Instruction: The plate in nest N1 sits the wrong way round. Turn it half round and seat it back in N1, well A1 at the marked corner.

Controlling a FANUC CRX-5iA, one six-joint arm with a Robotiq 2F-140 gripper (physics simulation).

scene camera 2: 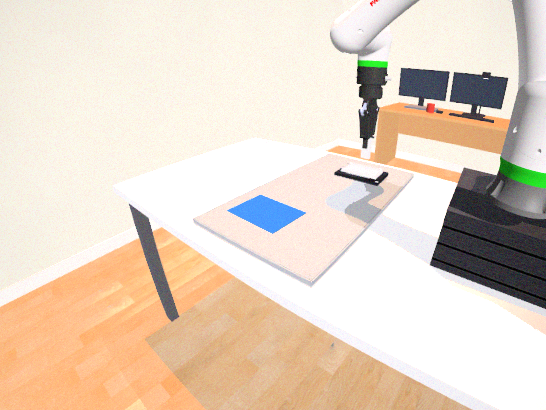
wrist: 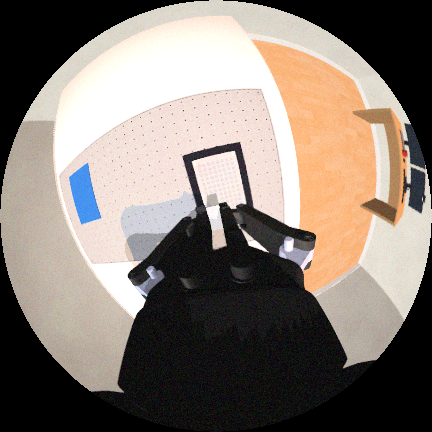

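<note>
The white plate (scene camera 2: 362, 171) (wrist: 220, 175) lies in the black-rimmed nest (scene camera 2: 342, 175) (wrist: 212, 150) near the far end of the board. Its grid of wells faces up in the wrist view. Which corner is A1 is too small to tell, and the nest's marked corner cannot be made out. My gripper (scene camera 2: 366, 156) (wrist: 213, 202) hangs above the nest, pointing down, apart from the plate. It is shut and holds nothing; pale tips show at its fingers' ends. In the wrist view the fingers hide the near part of the plate and nest.
The holed beige board (scene camera 2: 320, 250) (wrist: 150, 150) lies on the white table (scene camera 2: 240, 160). A flat blue rectangle (scene camera 2: 266, 213) (wrist: 85, 195) lies on the board, away from the nest. The black robot base (scene camera 2: 490, 245) stands at the right. A desk with monitors stands behind, beyond the table.
</note>
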